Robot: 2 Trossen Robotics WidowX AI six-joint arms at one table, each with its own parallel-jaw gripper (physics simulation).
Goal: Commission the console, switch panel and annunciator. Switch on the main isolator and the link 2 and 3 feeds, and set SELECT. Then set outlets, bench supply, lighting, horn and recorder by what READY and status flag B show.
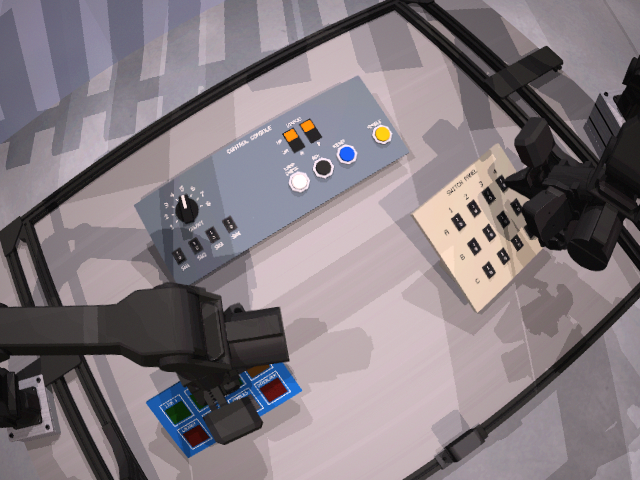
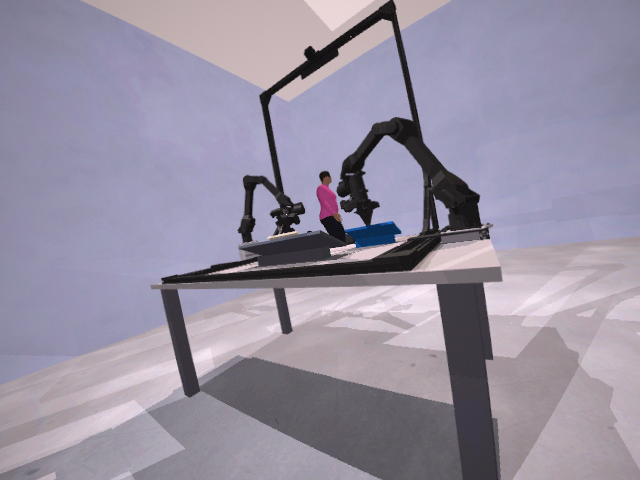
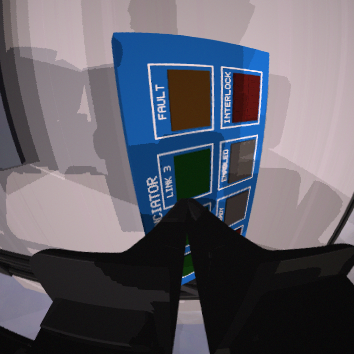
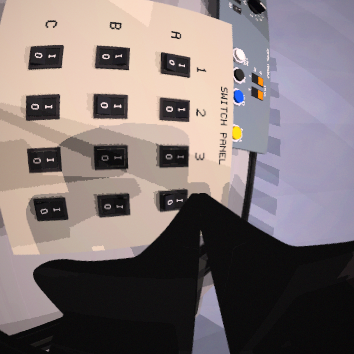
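Seen in the pictures: left gripper, fingertip midpoint: [image 1: 216,383] [image 3: 185,204]; right gripper, fingertip midpoint: [image 1: 505,181] [image 2: 280,233] [image 4: 197,199]; left arm's base, link origin: [image 1: 25,408] [image 2: 466,228]; right arm's base, link origin: [image 1: 633,109] [image 2: 247,242].
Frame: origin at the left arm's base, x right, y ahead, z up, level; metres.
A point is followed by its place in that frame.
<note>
The blue annunciator [image 1: 293,384] @(x 0.078, y 0.457, z 0.015 m) [image 2: 377,235] @(x 0.092, y 0.356, z 0.009 m) [image 3: 131,90] @(x 0.015, y 0.419, z 0.052 m) has a dark green LINK 3 tile [image 3: 192,172] @(x 0.053, y 0.379, z 0.040 m), an amber-brown FAULT tile [image 3: 190,100] @(x 0.042, y 0.419, z 0.040 m) and a grey ENABLED tile [image 3: 241,161] @(x 0.089, y 0.387, z 0.020 m). My left gripper [image 2: 367,224] @(x 0.053, y 0.361, z 0.049 m) [image 3: 185,204] @(x 0.053, y 0.361, z 0.049 m) is shut and empty, its tips at LINK 3's near edge; contact is unclear. The grey console [image 1: 248,217] @(x -0.178, y 0.469, z 0.024 m) [image 2: 294,243] @(x -0.241, y 0.453, z 0.040 m) has a SELECT knob [image 1: 186,208] @(x -0.205, y 0.388, z 0.065 m) pointing near 5. Status flags A [image 1: 293,140] @(x -0.265, y 0.569, z 0.050 m) and B [image 1: 310,130] @(x -0.273, y 0.598, z 0.050 m) show orange at their upper ends. My right gripper [image 1: 507,183] @(x -0.069, y 0.825, z 0.095 m) [image 4: 197,199] @(x -0.069, y 0.825, z 0.095 m) is shut and empty, by switch A4 [image 4: 173,200] @(x -0.079, y 0.831, z 0.068 m) of the beige switch panel [image 1: 429,219] @(x -0.058, y 0.699, z 0.081 m) [image 4: 210,80] @(x -0.072, y 0.738, z 0.081 m).
The console carries white [image 1: 298,181] @(x -0.202, y 0.556, z 0.035 m), black [image 1: 323,167] @(x -0.212, y 0.597, z 0.035 m), blue [image 1: 346,153] @(x -0.222, y 0.638, z 0.035 m) and yellow [image 1: 382,134] @(x -0.237, y 0.702, z 0.034 m) buttons, and small switches SW1 to SW4 near the knob. A black frame [image 1: 217,107] borders the work area. A person in pink [image 2: 326,201] stands beyond the table.
</note>
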